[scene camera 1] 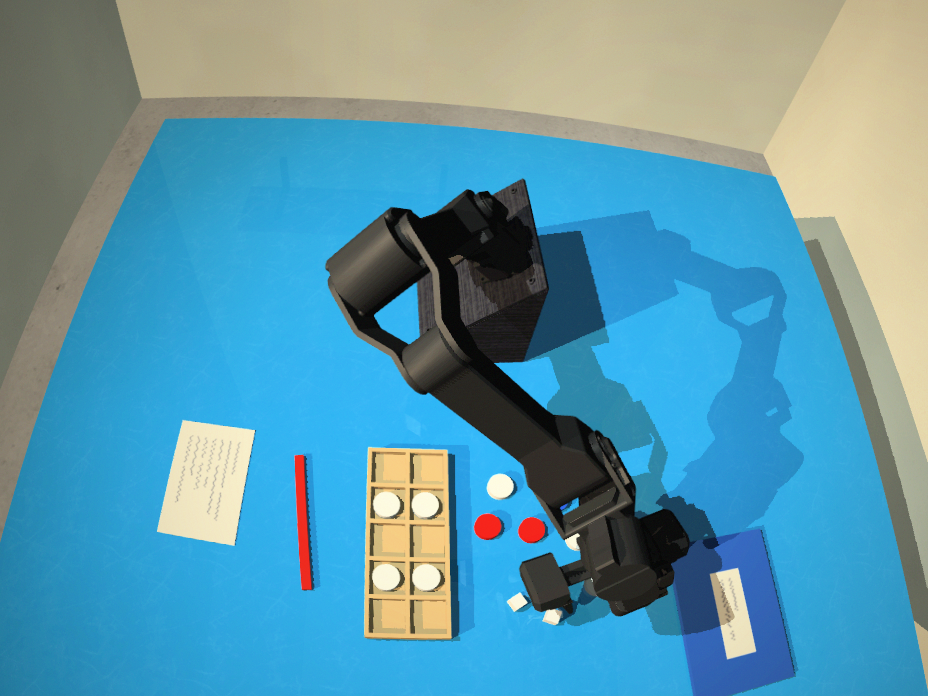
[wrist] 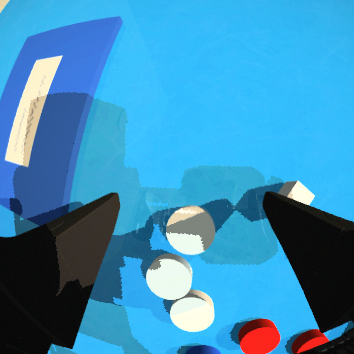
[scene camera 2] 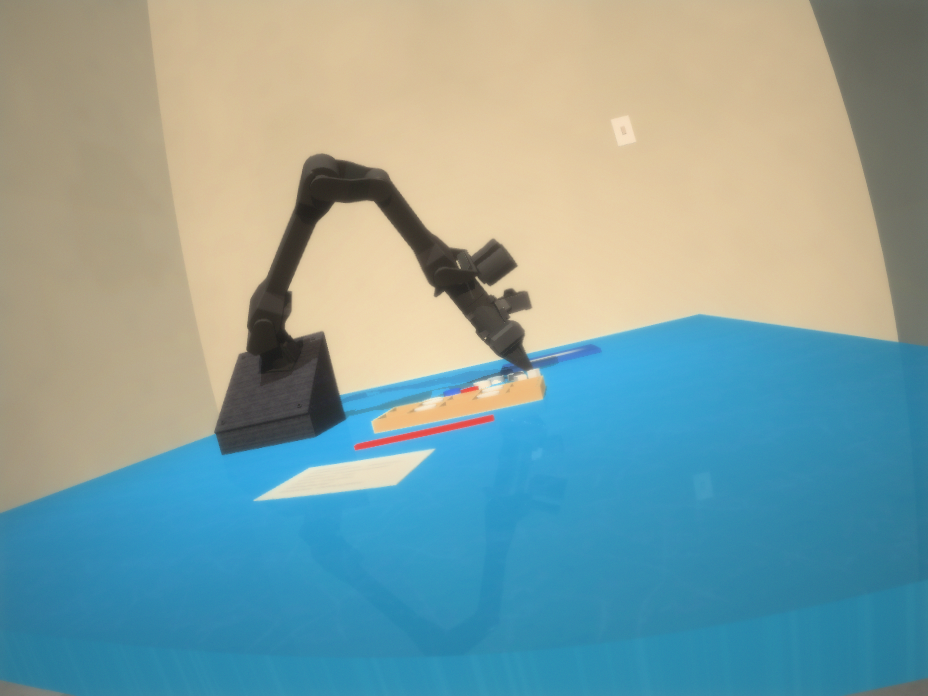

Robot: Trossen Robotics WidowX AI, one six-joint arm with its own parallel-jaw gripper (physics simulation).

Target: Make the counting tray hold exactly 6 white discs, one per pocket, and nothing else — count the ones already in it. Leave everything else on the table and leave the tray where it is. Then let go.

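Note:
The wooden counting tray [scene camera 1: 408, 638] [scene camera 2: 464, 412] has two white discs [scene camera 1: 386, 504] [scene camera 1: 425, 504] in its second row from the top in scene camera 1, and two more [scene camera 1: 386, 577] [scene camera 1: 426, 577] in its fourth row. The other pockets look empty. My gripper [wrist: 193, 199] [scene camera 2: 528, 366] is open and empty, low over the table right of the tray. In the wrist view, one loose white disc [wrist: 190, 230] lies just below the gap between the fingertips; two others [wrist: 169, 278] [wrist: 192, 313] lie beyond it. Another white disc [scene camera 1: 499, 486] lies beside the tray. The arm hides part of this group in scene camera 1.
Two red discs [scene camera 1: 487, 526] [scene camera 1: 531, 529] and a blue disc [wrist: 202, 350] lie near the white ones. Small white cubes [scene camera 1: 517, 601] [scene camera 1: 552, 617] sit near the fingers. A blue booklet [scene camera 1: 772, 599] [wrist: 90, 65] is at right; a red stick [scene camera 1: 302, 522] and written paper [scene camera 1: 206, 483] are at left.

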